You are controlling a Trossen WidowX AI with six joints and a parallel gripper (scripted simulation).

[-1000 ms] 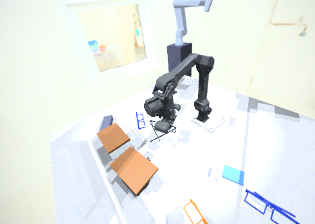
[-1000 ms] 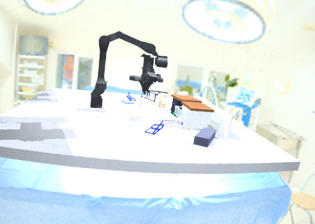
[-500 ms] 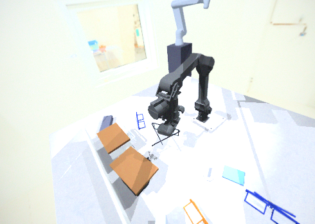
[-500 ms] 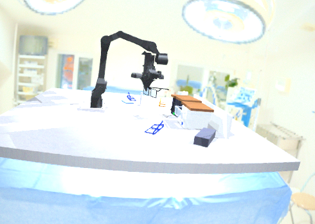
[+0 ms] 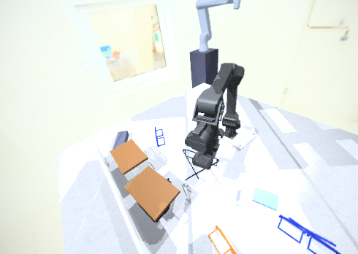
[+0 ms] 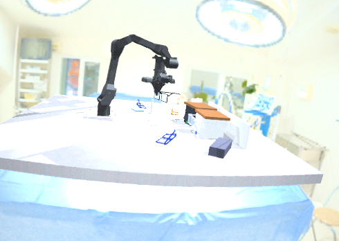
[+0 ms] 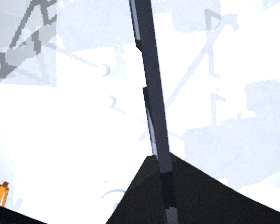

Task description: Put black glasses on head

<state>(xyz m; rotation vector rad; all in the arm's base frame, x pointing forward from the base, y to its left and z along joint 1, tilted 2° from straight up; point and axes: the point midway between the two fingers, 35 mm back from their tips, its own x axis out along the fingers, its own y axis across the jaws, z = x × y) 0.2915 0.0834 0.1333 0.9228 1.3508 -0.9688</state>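
Right now my gripper tip is 80 mm past the blue card, 210 mm to the right of it and 120 mm above it. The rest, counted from my gripper tip: white stand (130 mm to the left, 100 mm below); long white rail (330 mm ahead, 200 mm to the right, 70 mm below); brown-topped head (180 mm ahead, 310 mm to the right, 70 mm below).
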